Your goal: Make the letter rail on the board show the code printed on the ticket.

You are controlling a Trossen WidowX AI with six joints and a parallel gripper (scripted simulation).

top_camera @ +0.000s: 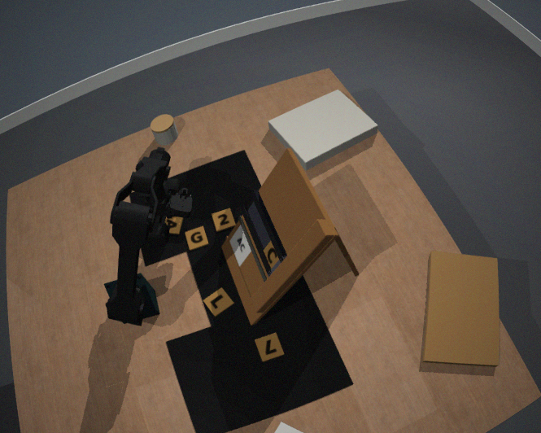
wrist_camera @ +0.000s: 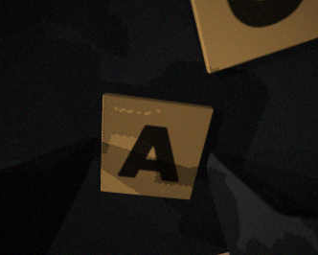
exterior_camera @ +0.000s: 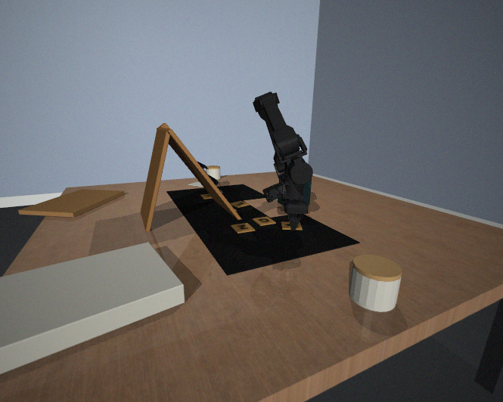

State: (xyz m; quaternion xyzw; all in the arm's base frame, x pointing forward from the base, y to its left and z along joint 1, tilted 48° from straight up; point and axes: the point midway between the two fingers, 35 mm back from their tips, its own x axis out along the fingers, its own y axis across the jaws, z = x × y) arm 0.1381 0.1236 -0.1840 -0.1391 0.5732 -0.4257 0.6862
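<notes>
Now: the tile 150 mm ahead of my gripper tip and 40 mm to the right of it. The rest, counted from my gripper tip: white ticket: 170 mm ahead, 170 mm to the right, 70 mm above; then flat tan panel: 650 mm ahead, 520 mm to the right; then black mat: 70 mm ahead, 210 mm to the right.
</notes>
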